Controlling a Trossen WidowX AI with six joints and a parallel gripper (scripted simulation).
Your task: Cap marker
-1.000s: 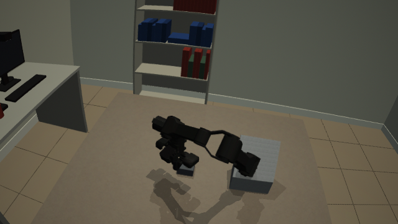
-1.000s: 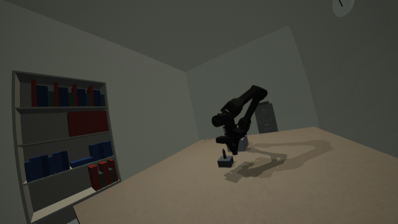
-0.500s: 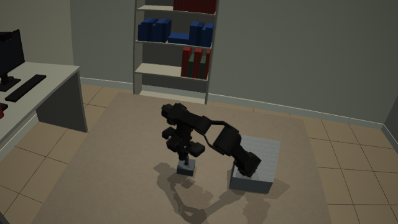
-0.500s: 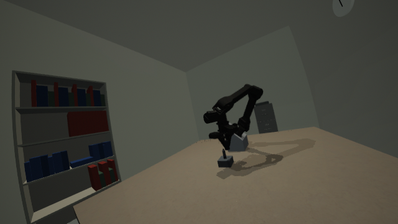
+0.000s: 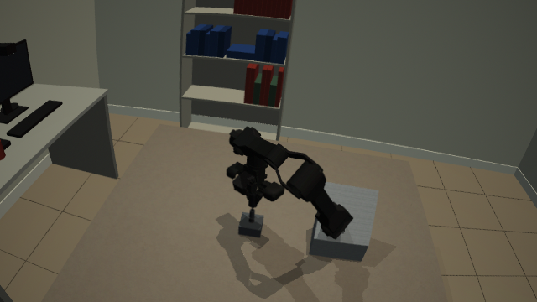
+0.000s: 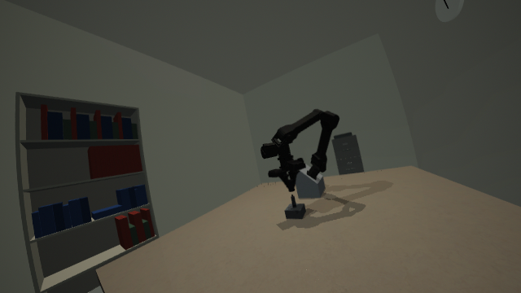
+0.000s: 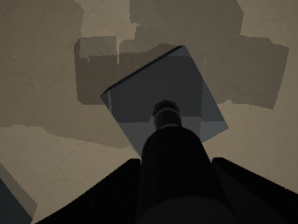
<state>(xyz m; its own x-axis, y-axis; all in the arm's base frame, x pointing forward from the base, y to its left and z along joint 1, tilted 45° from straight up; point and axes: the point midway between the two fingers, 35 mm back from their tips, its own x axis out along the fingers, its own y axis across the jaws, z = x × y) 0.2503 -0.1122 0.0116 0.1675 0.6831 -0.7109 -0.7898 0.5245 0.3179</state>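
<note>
Right now my gripper tip is 110 mm above the holder block. From my gripper tip the other things lie so: marker cap 10 mm above.
</note>
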